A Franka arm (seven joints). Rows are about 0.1 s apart.
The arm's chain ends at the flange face. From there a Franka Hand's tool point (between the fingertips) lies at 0.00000 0.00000 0.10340 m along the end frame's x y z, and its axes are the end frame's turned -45 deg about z.
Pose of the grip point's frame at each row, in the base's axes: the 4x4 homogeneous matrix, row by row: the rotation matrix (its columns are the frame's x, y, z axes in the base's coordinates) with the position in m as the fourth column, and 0 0 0 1 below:
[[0.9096, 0.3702, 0.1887, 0.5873], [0.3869, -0.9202, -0.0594, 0.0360], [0.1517, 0.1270, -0.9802, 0.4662], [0, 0, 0, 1]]
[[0.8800, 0.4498, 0.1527, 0.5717], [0.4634, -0.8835, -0.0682, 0.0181], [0.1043, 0.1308, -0.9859, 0.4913], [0, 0, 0, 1]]
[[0.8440, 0.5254, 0.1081, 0.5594], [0.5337, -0.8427, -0.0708, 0.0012], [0.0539, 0.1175, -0.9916, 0.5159], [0, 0, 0, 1]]
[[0.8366, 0.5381, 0.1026, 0.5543], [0.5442, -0.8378, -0.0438, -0.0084], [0.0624, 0.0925, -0.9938, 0.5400], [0, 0, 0, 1]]
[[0.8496, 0.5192, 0.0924, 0.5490], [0.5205, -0.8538, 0.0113, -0.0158], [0.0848, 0.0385, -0.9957, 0.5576], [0, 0, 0, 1]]
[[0.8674, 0.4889, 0.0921, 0.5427], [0.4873, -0.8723, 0.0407, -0.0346], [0.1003, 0.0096, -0.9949, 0.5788], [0, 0, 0, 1]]
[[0.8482, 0.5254, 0.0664, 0.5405], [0.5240, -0.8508, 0.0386, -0.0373], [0.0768, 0.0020, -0.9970, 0.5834], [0, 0, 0, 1]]
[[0.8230, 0.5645, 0.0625, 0.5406], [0.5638, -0.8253, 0.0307, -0.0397], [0.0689, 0.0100, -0.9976, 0.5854], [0, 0, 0, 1]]
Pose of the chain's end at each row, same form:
[[0.9050, -0.3814, 0.1887, 0.5678], [-0.3771, -0.9243, -0.0594, 0.0421], [0.1971, -0.0175, -0.9802, 0.5676], [0, 0, 0, 1]]
[[0.9403, -0.3042, 0.1527, 0.5559], [-0.2971, -0.9524, -0.0682, 0.0252], [0.1662, 0.0187, -0.9859, 0.5932], [0, 0, 0, 1]]
[[0.9683, -0.2253, 0.1081, 0.5482], [-0.2185, -0.9733, -0.0708, 0.0085], [0.1212, 0.0450, -0.9916, 0.6184], [0, 0, 0, 1]]
[[0.9721, -0.2111, 0.1026, 0.5437], [-0.2076, -0.9772, -0.0438, -0.0039], [0.1095, 0.0213, -0.9938, 0.6428], [0, 0, 0, 1]]
[[0.9679, -0.2336, 0.0924, 0.5394], [-0.2357, -0.9718, 0.0113, -0.0170], [0.0872, -0.0327, -0.9957, 0.6606], [0, 0, 0, 1]]
[[0.9590, -0.2676, 0.0921, 0.5332], [-0.2722, -0.9614, 0.0407, -0.0388], [0.0777, -0.0641, -0.9949, 0.6817], [0, 0, 0, 1]]
[[0.9713, -0.2283, 0.0664, 0.5336], [-0.2311, -0.9721, 0.0386, -0.0413], [0.0557, -0.0529, -0.9970, 0.6865], [0, 0, 0, 1]]
[[0.9811, -0.1828, 0.0625, 0.5341], [-0.1849, -0.9822, 0.0307, -0.0429], [0.0558, -0.0416, -0.9976, 0.6886], [0, 0, 0, 1]]

